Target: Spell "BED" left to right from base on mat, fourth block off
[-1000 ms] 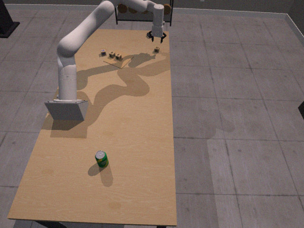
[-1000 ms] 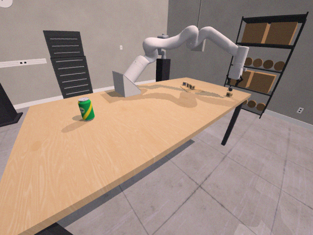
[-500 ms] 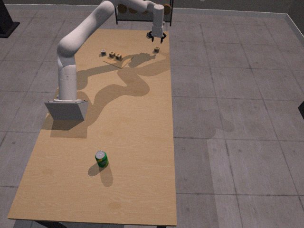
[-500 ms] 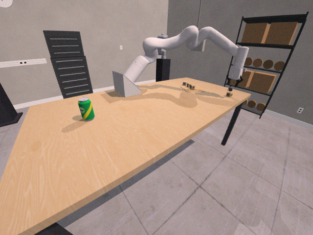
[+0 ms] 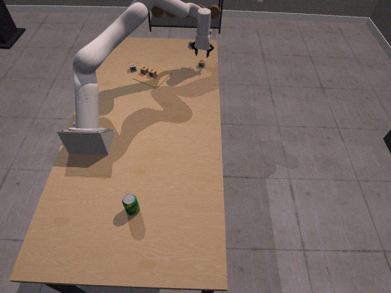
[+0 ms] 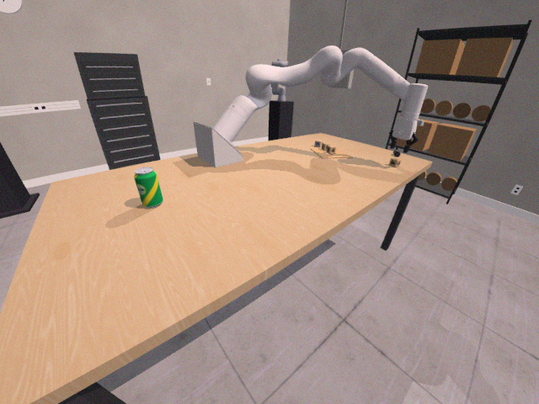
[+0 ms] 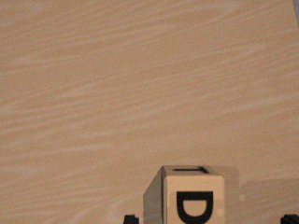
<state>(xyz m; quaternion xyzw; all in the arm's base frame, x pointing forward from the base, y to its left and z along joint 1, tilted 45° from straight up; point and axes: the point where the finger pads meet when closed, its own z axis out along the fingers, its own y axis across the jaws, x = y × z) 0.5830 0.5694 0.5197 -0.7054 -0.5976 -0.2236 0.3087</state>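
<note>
The wooden letter block is 80 mm below my hand. From my hand the other things lie so: green can (1160 mm to the right, 270 mm behind, 40 mm below); then tan mat (340 mm behind, 150 mm to the right, 100 mm below); then small dark object (250 mm to the left, 90 mm below, 90 mm behind).
</note>
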